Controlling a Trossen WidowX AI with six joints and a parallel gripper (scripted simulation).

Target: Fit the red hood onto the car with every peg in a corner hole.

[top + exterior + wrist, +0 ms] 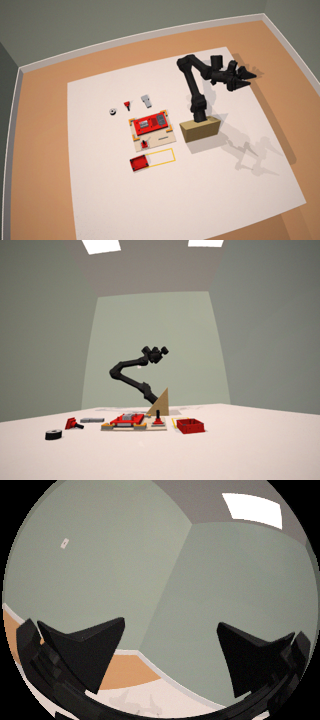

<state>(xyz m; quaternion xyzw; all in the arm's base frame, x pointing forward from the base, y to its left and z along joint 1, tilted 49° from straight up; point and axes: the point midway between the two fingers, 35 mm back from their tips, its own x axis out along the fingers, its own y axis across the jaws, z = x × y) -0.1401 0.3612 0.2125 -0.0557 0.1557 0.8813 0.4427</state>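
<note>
Right now the red hood is 620 mm ahead of my gripper tip and 480 mm below it. From my gripper tip the other things lie so: grey engine block: 520 mm ahead, 460 mm below, 220 mm to the right; then black wheel: 690 mm ahead, 480 mm below, 410 mm to the right; then black post: 560 mm ahead, 450 mm below, 100 mm to the right.
</note>
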